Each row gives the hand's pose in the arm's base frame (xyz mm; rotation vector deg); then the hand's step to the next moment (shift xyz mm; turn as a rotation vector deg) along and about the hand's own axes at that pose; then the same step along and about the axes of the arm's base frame.
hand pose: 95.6 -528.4 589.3 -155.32 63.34 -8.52
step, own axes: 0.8 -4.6 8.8 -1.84 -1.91 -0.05
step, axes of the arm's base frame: 5.2 4.0 -7.5 -0.02 2.61 0.46
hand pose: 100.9 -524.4 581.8 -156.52 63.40 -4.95
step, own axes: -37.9 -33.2 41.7 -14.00 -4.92 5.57
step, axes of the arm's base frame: 0.7 56.1 -33.5 -6.01 14.05 -4.22
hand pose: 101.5 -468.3 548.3 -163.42 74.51 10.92
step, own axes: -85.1 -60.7 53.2 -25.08 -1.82 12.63
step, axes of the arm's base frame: -15.5 106.6 -46.4 -16.31 20.71 -9.85
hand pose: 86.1 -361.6 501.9 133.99 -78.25 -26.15
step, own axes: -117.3 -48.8 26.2 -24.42 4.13 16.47
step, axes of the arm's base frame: -30.8 120.4 -37.1 -22.24 16.82 -10.35
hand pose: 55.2 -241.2 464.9 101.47 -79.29 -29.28
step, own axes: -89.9 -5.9 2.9 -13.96 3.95 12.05
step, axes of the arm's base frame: -26.9 83.4 -20.9 -15.60 8.59 -6.20
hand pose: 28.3 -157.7 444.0 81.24 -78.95 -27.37
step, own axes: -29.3 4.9 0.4 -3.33 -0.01 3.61
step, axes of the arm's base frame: -10.2 27.1 -6.8 -3.89 1.55 -2.56
